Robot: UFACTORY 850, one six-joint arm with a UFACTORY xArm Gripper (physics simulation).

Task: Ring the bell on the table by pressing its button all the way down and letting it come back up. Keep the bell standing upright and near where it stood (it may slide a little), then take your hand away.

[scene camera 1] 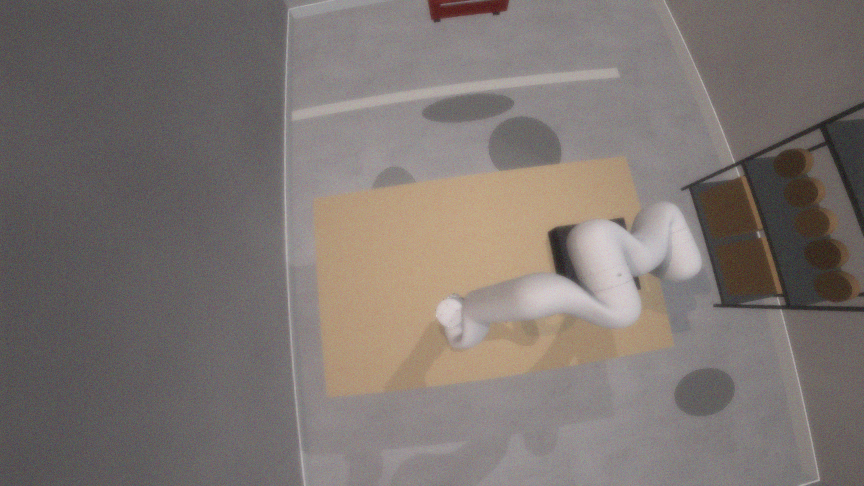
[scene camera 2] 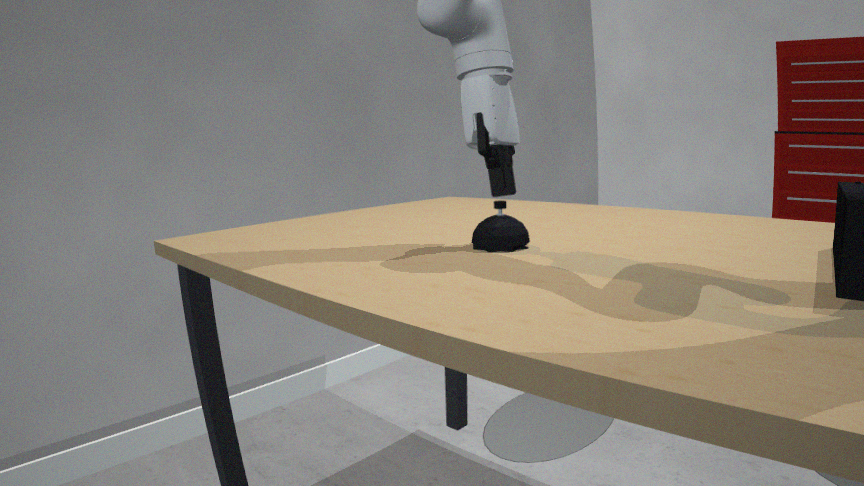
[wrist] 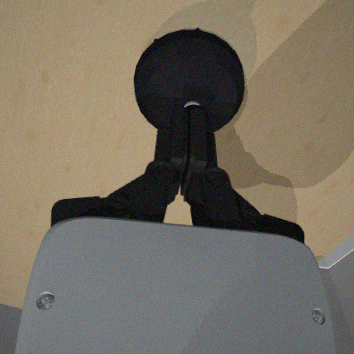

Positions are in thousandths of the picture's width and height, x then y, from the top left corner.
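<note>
A black dome bell (scene camera 2: 579, 478) is there for me to see, and the wrist view gives me the bell (wrist: 535, 188) too. As for my gripper (scene camera 2: 584, 402), I also find the gripper (wrist: 518, 355) in the wrist view.
</note>
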